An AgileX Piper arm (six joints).
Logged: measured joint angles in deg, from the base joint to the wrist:
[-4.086, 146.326, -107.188, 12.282, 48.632, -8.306]
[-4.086, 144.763, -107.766, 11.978, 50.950, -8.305]
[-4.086, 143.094, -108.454, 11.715, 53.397, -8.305]
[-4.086, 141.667, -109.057, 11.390, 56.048, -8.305]
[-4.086, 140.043, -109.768, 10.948, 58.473, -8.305]
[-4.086, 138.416, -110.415, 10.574, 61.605, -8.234]
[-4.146, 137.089, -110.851, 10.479, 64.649, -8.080]
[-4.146, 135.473, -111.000, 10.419, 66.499, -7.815]
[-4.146, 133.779, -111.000, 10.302, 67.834, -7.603]
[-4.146, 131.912, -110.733, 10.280, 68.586, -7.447]
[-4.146, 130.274, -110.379, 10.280, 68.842, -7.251]
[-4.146, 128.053, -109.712, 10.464, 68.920, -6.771]
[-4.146, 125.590, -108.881, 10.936, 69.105, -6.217]
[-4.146, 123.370, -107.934, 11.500, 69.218, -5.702]
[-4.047, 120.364, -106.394, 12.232, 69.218, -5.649]
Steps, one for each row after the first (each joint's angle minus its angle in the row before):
[0.000, -1.563, -0.578, -0.304, 2.318, 0.001]
[0.000, -1.669, -0.688, -0.263, 2.447, 0.000]
[0.000, -1.427, -0.603, -0.325, 2.651, 0.000]
[0.000, -1.624, -0.711, -0.442, 2.425, 0.000]
[0.000, -1.627, -0.647, -0.374, 3.132, 0.071]
[-0.060, -1.327, -0.436, -0.095, 3.044, 0.154]
[0.000, -1.616, -0.149, -0.060, 1.850, 0.265]
[0.000, -1.694, 0.000, -0.117, 1.335, 0.212]
[0.000, -1.867, 0.267, -0.022, 0.752, 0.156]
[0.000, -1.638, 0.354, 0.000, 0.256, 0.196]
[0.000, -2.221, 0.667, 0.184, 0.078, 0.480]
[0.000, -2.463, 0.831, 0.472, 0.185, 0.554]
[0.000, -2.220, 0.947, 0.564, 0.113, 0.515]
[0.099, -3.006, 1.540, 0.732, 0.000, 0.053]

